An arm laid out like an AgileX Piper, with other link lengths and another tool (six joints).
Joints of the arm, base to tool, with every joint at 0 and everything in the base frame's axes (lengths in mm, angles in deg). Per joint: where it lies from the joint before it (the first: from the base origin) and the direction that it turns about. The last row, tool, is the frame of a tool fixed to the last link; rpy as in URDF.
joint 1: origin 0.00 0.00 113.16 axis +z
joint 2: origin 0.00 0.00 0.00 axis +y
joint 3: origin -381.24 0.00 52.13 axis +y
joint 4: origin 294.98 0.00 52.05 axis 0.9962 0 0.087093
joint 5: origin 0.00 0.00 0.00 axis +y
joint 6: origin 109.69 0.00 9.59 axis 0.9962 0 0.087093
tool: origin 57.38 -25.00 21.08 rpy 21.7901 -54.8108 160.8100
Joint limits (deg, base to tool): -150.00..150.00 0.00..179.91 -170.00..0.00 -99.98..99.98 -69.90..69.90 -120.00..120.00
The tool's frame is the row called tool.
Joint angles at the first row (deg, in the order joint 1, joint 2, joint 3, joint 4, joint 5, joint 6):
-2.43 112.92 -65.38 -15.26 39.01 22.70
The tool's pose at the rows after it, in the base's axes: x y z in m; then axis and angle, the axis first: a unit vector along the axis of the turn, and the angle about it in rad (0 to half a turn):
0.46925 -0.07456 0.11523 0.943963 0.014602 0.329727 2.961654
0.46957 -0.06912 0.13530 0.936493 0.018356 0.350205 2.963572
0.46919 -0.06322 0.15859 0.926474 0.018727 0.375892 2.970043
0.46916 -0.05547 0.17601 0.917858 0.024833 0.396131 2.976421
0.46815 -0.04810 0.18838 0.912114 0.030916 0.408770 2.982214
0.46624 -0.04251 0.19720 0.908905 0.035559 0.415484 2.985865
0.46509 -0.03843 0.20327 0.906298 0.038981 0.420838 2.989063
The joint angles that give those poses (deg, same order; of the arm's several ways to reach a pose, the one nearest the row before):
-2.20 111.53 -65.38 -16.03 39.14 22.70
-1.54 109.09 -65.38 -16.03 39.14 22.70
-0.92 106.25 -65.38 -15.65 38.86 22.70
0.00 104.16 -65.38 -15.65 38.50 22.70
0.90 102.65 -65.38 -15.65 38.50 22.70
1.62 101.52 -65.38 -15.65 38.84 22.70
2.14 100.75 -65.38 -15.65 38.97 22.70

